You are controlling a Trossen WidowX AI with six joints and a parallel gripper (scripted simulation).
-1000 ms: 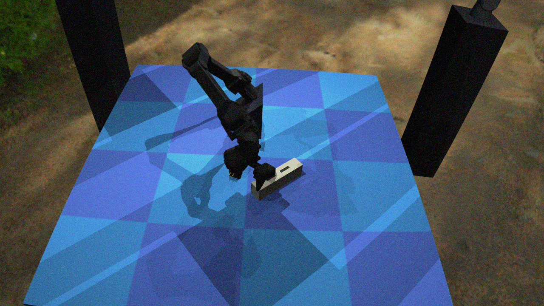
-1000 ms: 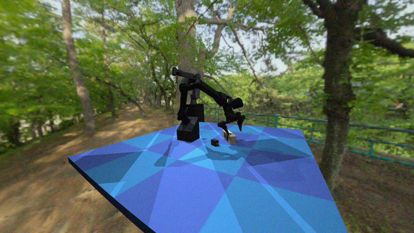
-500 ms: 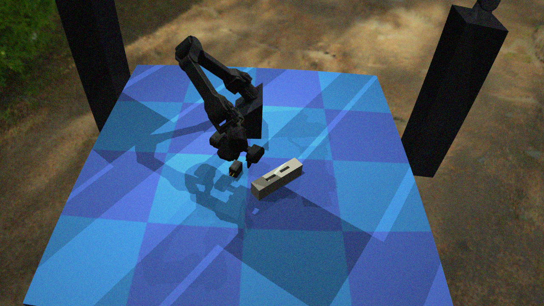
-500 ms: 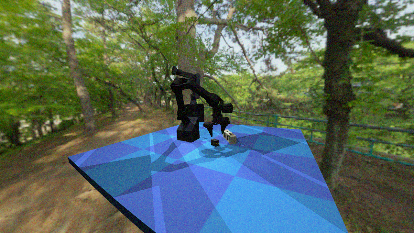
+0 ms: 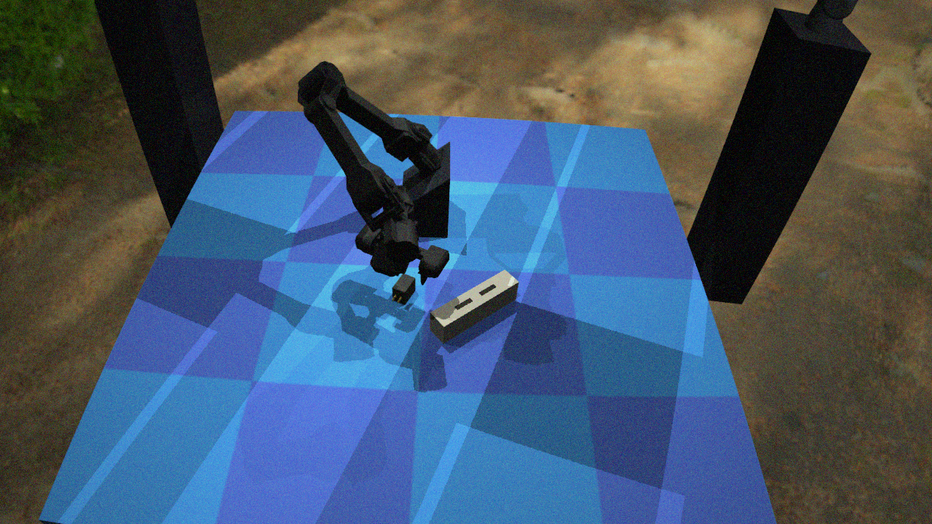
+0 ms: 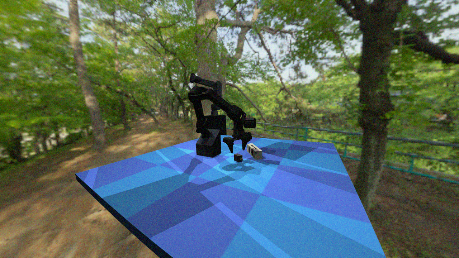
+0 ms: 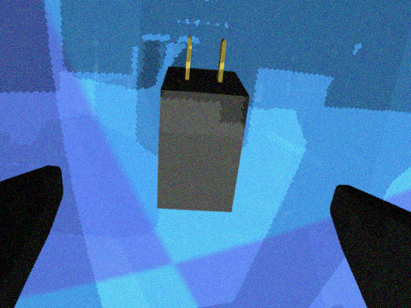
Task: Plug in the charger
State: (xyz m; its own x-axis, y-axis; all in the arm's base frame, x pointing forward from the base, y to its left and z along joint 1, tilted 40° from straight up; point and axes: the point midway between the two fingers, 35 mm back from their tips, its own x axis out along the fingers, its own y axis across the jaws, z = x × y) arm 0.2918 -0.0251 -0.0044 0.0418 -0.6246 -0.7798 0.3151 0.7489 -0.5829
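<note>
My gripper tip is now 40 mm above the black two-prong charger, 20 mm short of it and 10 mm to the left of it.
</note>
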